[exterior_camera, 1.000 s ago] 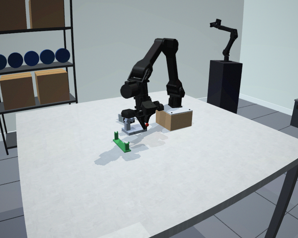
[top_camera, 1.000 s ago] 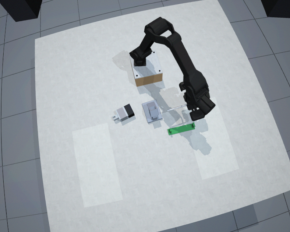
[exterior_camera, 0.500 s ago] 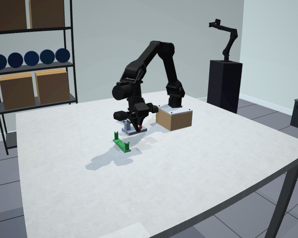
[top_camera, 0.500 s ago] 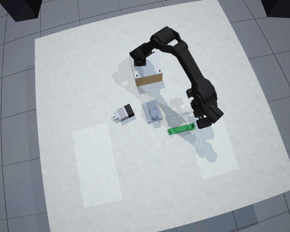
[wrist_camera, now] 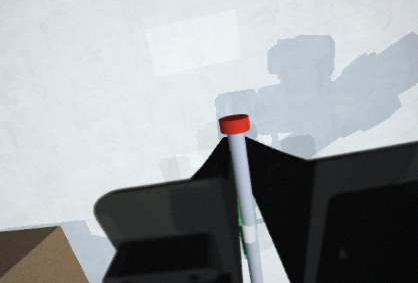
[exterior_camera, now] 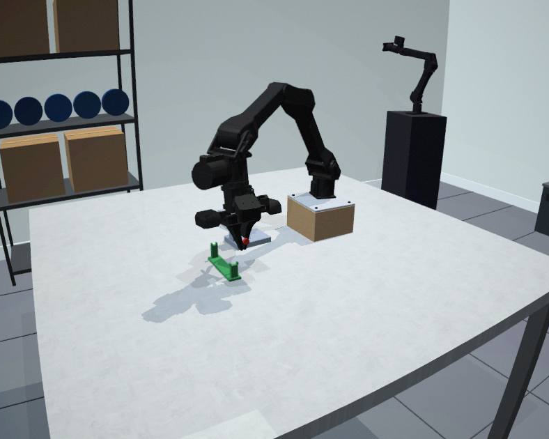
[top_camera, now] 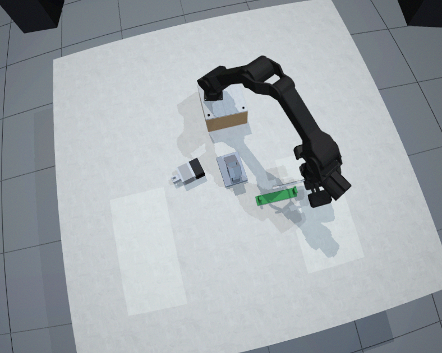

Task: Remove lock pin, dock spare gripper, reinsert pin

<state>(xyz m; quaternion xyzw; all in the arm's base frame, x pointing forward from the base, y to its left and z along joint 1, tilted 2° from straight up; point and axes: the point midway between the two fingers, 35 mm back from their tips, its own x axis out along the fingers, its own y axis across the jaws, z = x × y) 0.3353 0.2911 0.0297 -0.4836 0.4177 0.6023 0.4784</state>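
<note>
My gripper tip is 10 cm to the left of the green rack, 7 cm above it and 2 cm short of it. Also, from my gripper tip: grey mount 24 cm to the right, 6 cm behind, 4 cm below; then spare gripper 40 cm to the right, 7 cm below, 7 cm behind.
</note>
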